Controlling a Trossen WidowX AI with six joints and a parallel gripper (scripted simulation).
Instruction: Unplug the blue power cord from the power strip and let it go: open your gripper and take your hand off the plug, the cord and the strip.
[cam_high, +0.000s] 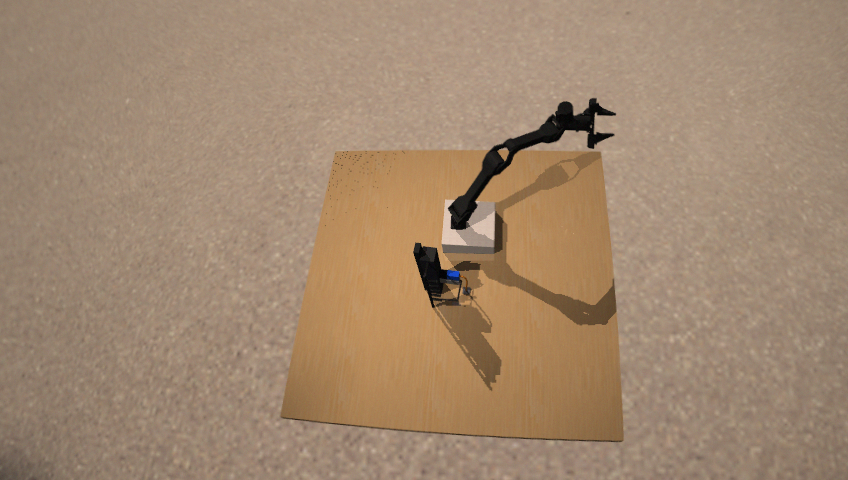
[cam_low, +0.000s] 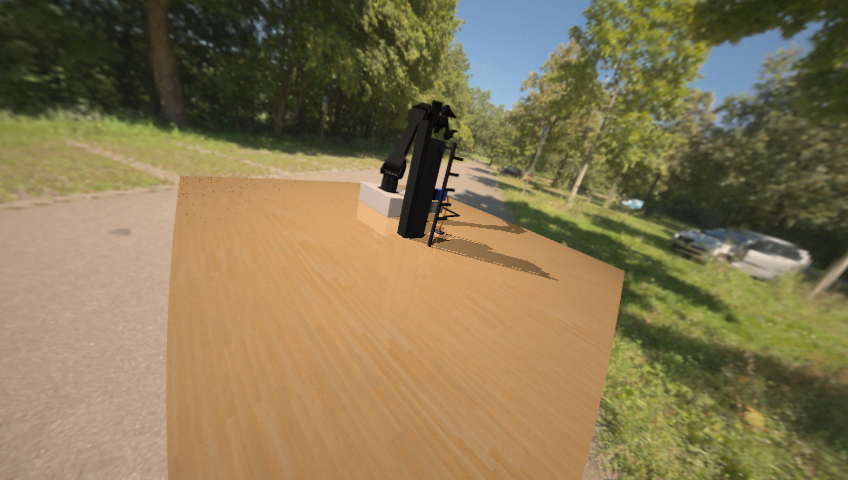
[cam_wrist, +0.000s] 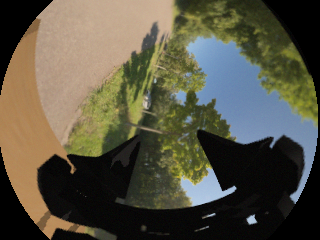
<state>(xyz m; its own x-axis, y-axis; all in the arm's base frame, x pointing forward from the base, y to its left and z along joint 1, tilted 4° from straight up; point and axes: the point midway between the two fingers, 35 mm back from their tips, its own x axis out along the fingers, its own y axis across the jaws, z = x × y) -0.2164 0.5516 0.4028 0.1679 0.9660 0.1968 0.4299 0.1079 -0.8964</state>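
Right now the blue plug is 48 cm ahead of my gripper tip, 64 cm to the right of it and 30 cm below it. Round my gripper tip: power strip 46 cm ahead, 71 cm to the right, 30 cm below.
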